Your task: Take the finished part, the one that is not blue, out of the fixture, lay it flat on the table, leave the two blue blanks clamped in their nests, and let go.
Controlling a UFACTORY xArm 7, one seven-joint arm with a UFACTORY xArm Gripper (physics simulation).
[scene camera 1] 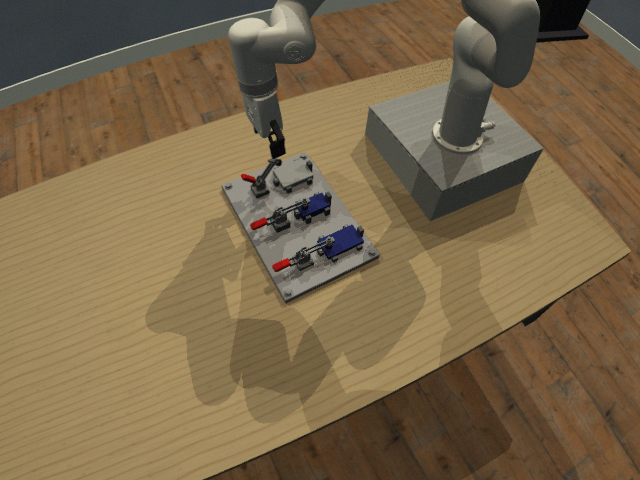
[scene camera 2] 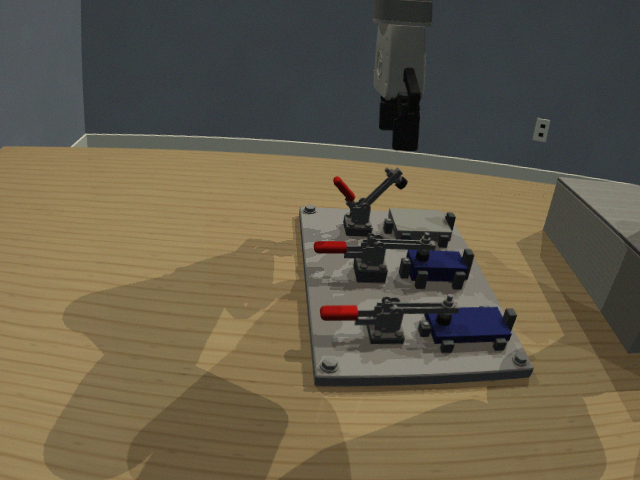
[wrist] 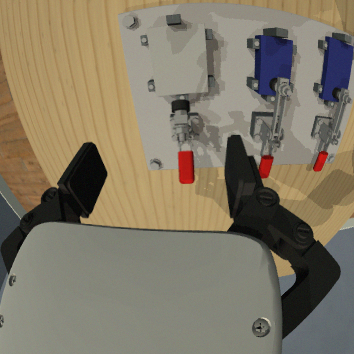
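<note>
The finished part, a light grey block, sits flat in the end nest of the fixture plate. Its toggle clamp is open, the arm raised off the part. The middle blue blank and the far-end blue blank sit in their nests under lowered clamp arms. My gripper is open and empty, above the plate's end by the finished part.
The fixture stands on a wooden table. The raised clamp arm stands up below my gripper. Red clamp handles stick out along one side of the plate. The grey robot base block stands to the right in both scene views.
</note>
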